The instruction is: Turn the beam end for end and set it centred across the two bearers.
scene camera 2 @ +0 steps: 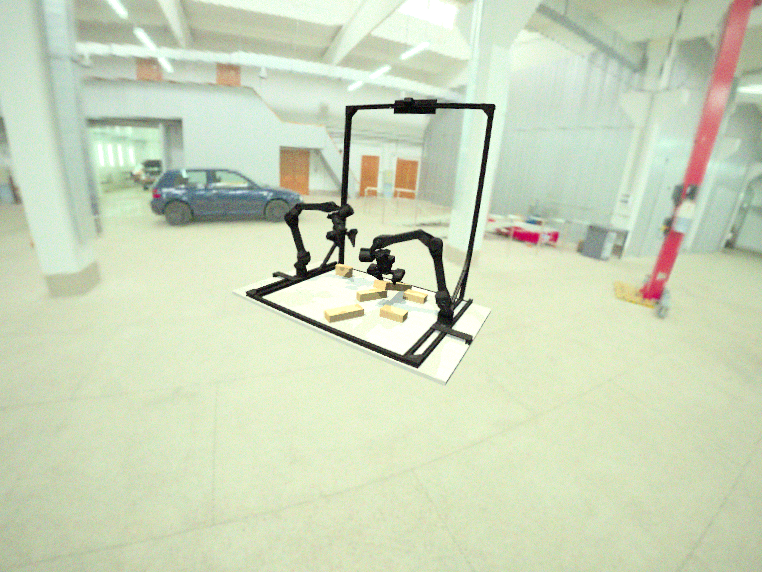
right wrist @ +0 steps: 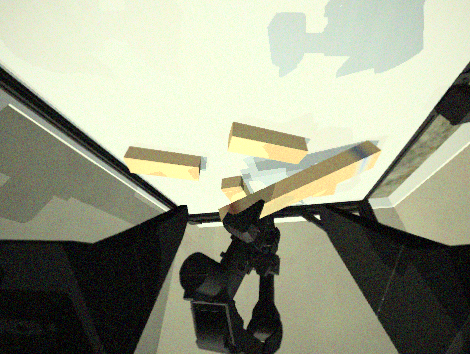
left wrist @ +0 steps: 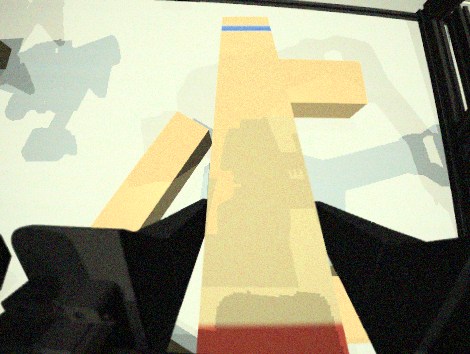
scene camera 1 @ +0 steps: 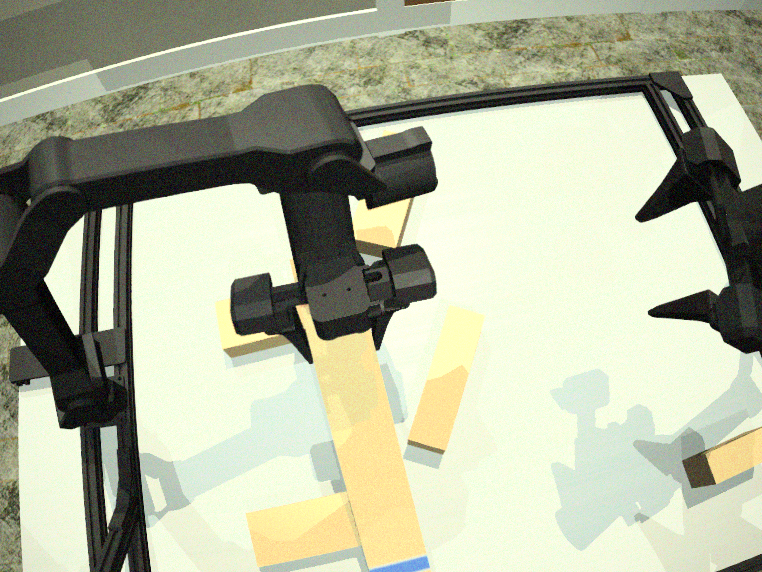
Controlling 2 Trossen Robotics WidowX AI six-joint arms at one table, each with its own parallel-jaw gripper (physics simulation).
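Pixels of known places: left gripper, fingertip midpoint: [right wrist: 265,206] [left wrist: 260,206] [scene camera 1: 343,354]; right gripper, fingertip midpoint: [scene camera 2: 347,248] [right wrist: 253,211] [scene camera 1: 643,265]; left arm's base at its link origin: [scene camera 2: 444,322] [scene camera 1: 103,402]; right arm's base at its link origin: [scene camera 2: 301,275] [scene camera 1: 759,273].
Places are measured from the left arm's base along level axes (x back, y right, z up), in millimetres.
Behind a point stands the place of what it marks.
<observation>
The long pale wooden beam [scene camera 1: 375,455] @(x -336, y 125, z 74 mm) [left wrist: 255,175] @(x -328, y 41, z 104 mm) [right wrist: 320,175] @(x -364, y 151, z 57 mm) hangs above the table, its blue-banded end toward the bottom of scene camera 1. Its red band [left wrist: 270,340] @(x -323, y -35, z 131 mm) shows close to the left wrist camera. My left gripper [scene camera 1: 344,354] @(x -324, y 22, z 103 mm) [left wrist: 260,206] @(x -324, y 22, z 103 mm) is shut on the beam toward its red end; the arm hides that end in scene camera 1. My right gripper [scene camera 1: 643,265] @(x -601, y 36, z 228 mm) is open and empty, apart from the beam at the right. Wooden blocks lie on the table: one [scene camera 1: 446,375] @(x -431, y 45, z 25 mm) [left wrist: 155,170] @(x -427, y 57, z 25 mm) [right wrist: 267,145] @(x -451, y 46, z 25 mm) beside the beam, another [scene camera 1: 301,529] @(x -239, y 187, z 19 mm) [left wrist: 325,82] @(x -232, y 186, z 19 mm) partly under it. I cannot tell which are the bearers.
More blocks lie around: one [scene camera 1: 381,227] @(x -394, y -160, z 19 mm) [right wrist: 162,162] @(x -444, y -208, z 17 mm) behind the left wrist, one [scene camera 1: 252,332] [right wrist: 233,187] @(x -292, y -69, z 19 mm) left of the left gripper, one [scene camera 1: 732,458] @(x -740, y 228, z 44 mm) at the right edge. A black frame [scene camera 1: 523,93] @(x -656, y -364, z 1 mm) borders the white table, and a tall black gantry [scene camera 2: 344,178] @(x -884, y 349, z 576 mm) rises from it.
</observation>
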